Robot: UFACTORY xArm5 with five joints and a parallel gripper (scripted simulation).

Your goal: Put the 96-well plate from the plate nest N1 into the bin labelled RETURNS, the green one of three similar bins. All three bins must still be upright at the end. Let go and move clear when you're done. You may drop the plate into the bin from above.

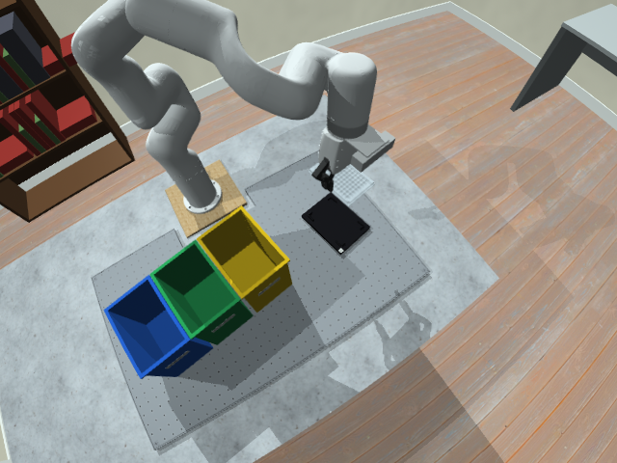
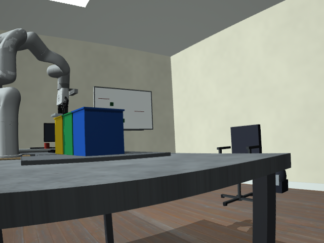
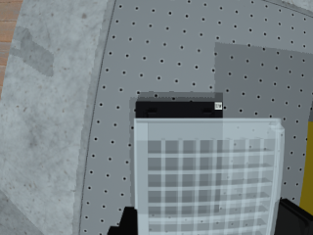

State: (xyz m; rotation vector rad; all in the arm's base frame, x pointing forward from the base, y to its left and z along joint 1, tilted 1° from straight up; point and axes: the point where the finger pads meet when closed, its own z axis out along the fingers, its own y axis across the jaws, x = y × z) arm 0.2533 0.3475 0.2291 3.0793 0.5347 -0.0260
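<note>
My hand is 390 mm to the left of the green bin, 140 mm above it and 100 mm short of it. Also, from my hand: black plate nest (230 mm below); then white 96-well plate (10 mm below); then yellow bin (270 mm to the right, 140 mm below, 60 mm ahead).
</note>
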